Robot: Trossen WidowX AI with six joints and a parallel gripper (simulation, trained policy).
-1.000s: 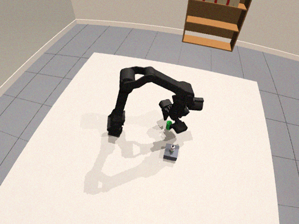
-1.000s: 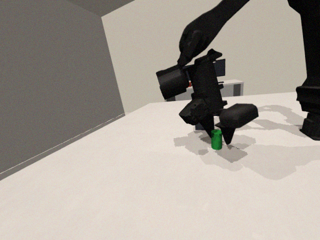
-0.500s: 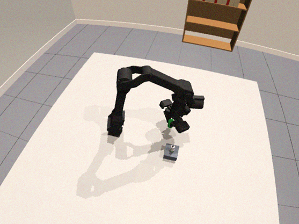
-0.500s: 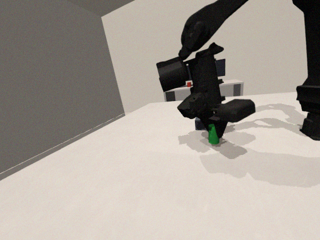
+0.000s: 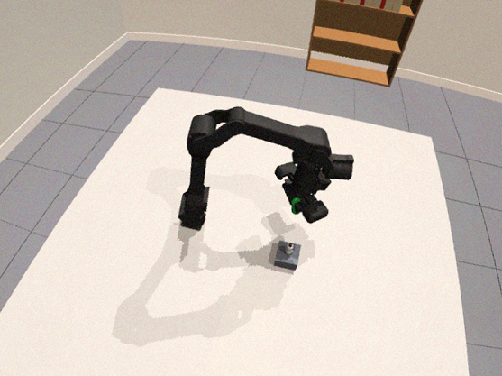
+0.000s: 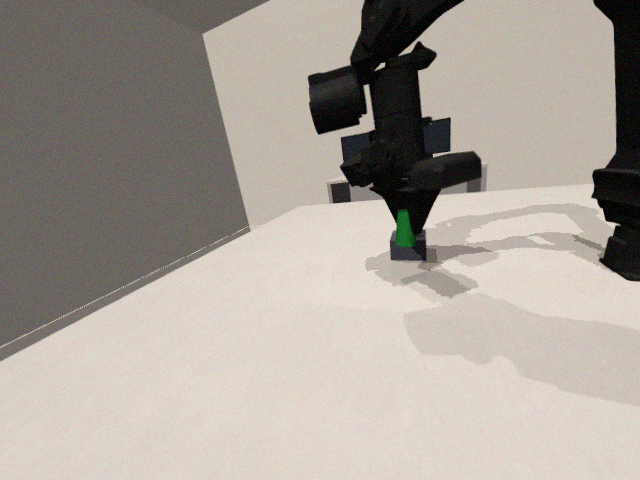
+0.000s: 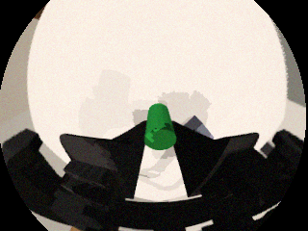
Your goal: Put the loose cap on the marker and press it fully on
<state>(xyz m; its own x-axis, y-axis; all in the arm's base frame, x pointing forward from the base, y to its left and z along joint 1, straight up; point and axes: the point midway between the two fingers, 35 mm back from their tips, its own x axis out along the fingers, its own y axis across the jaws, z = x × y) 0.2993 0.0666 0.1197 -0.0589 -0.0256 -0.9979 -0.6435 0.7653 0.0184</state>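
The grey holder block is 12 cm to the right of my gripper tip, 7 cm below it and 1 cm ahead of it. Round my gripper tip: green cap (1 cm above).
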